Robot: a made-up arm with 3 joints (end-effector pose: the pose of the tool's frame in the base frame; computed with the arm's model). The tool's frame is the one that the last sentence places. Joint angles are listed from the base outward.
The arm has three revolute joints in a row. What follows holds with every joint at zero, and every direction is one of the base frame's.
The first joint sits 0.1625 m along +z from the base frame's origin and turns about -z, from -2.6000 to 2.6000 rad.
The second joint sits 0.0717 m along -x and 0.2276 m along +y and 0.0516 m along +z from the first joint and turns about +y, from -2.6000 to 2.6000 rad.
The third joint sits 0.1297 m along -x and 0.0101 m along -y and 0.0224 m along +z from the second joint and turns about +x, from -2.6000 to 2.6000 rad.
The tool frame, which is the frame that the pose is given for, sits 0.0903 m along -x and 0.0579 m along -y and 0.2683 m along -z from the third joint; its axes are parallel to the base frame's.
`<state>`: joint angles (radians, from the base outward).
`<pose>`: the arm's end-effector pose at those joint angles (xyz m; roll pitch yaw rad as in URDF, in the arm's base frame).
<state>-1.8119 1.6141 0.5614</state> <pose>-0.2313 -0.3632 0.4441 -2.5802 1.5275 -1.3297</pose>
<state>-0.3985 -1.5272 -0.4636</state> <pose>0.0838 0.0849 -0.0140 -0.4636 -1.5272 0.3985</pose>
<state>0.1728 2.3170 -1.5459</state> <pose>0.1208 -0.0740 0.3257 1.5957 0.8246 2.9688</pose>
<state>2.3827 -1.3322 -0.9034</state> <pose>0.0005 0.0406 -0.0229 -0.9034 -1.3322 -2.3827</pose>
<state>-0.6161 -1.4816 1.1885</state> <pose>-0.2247 0.3859 -0.0167 1.1885 -1.4816 0.6161</pose>
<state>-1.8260 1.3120 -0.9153</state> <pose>0.0851 -0.2052 0.4024 -0.9153 1.3120 1.8260</pose>
